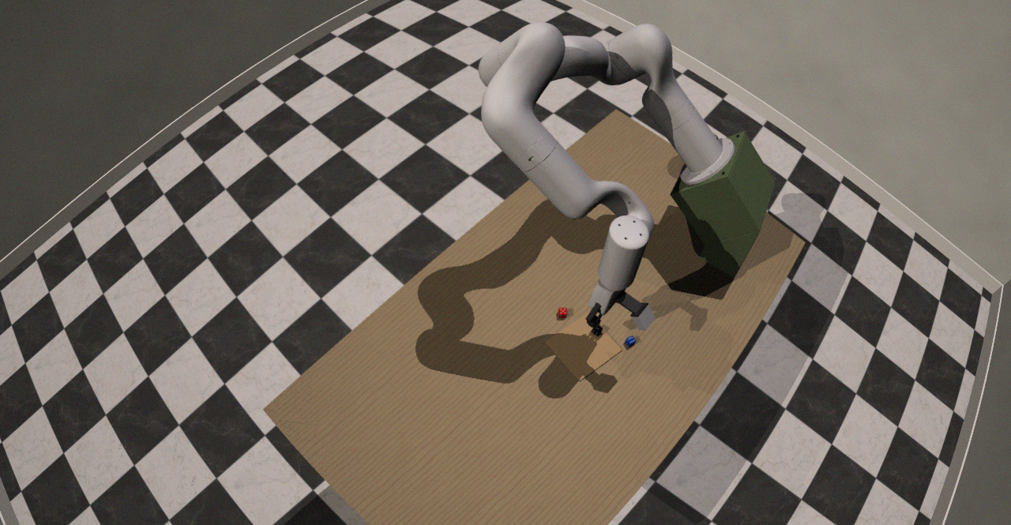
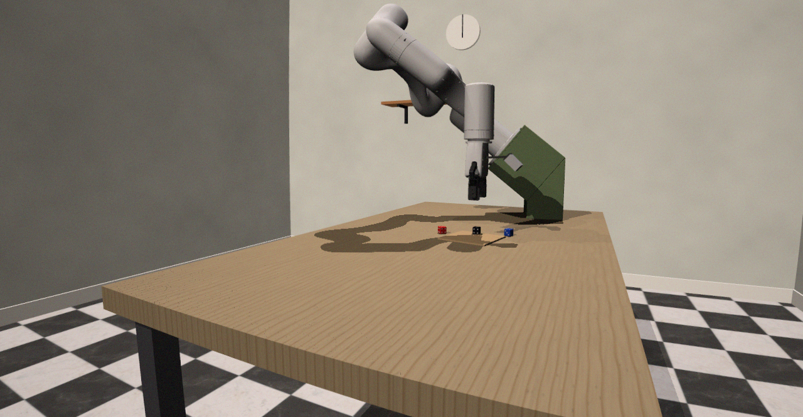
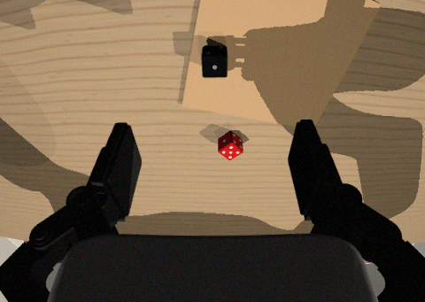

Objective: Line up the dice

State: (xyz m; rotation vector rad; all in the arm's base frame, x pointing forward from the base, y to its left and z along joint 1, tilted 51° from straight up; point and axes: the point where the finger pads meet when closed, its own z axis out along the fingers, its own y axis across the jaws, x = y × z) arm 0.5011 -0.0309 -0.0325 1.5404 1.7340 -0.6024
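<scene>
My hand is 110 mm above the red die, 100 mm to the left of it and 20 mm short of it. Also, from my hand: tan mat 110 mm below, 50 mm ahead; then black die 100 mm below; then blue die 110 mm below, 90 mm to the left, 30 mm behind.
</scene>
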